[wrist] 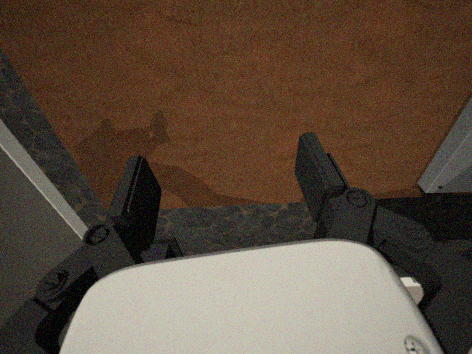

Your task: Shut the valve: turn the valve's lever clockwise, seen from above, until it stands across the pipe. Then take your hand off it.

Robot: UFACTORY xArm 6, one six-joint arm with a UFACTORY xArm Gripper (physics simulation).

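Note:
My gripper (pixel 225 163) is open in the wrist view, with its two dark fingers wide apart and nothing between them. It points at a brown wooden surface. The shadow of the gripper and arm falls on the wood at the left and middle. The valve, its lever and the pipe do not show in this view, so how the lever stands cannot be told. The pale wrist housing hides the bottom middle of the view.
The wooden surface (pixel 240 65) borders a dark stone-patterned surface (pixel 240 225) at the left and below. A grey panel with a pale edge strip (pixel 42 182) is at the left. A grey block-like part (pixel 450 160) stands at the right, by a black area.

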